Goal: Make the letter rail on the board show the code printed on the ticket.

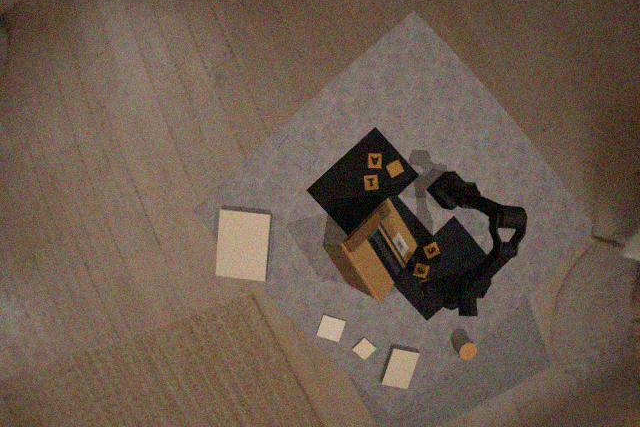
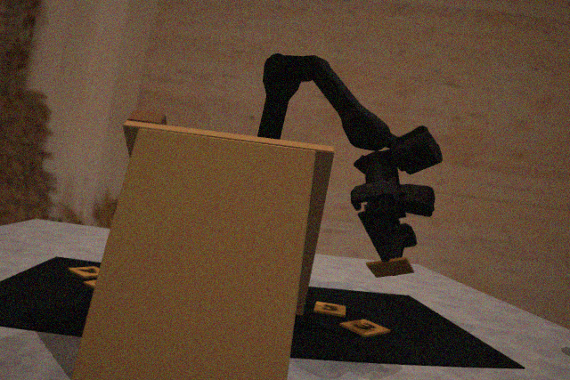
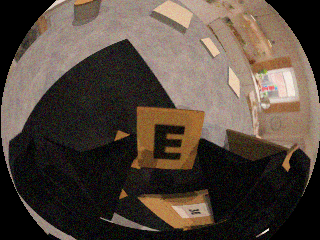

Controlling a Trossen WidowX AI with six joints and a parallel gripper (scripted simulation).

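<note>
Now: the white ticket 180 mm to the right of my gripper tip, 60 mm behind it and 30 mm below it. From my gripper tip the other things lie so: black mat: 190 mm to the right, 160 mm behind, 110 mm below; grey slab: 720 mm to the right, 100 mm below, 80 mm behind; tan letter tile e: right at my gripper tip.
</note>
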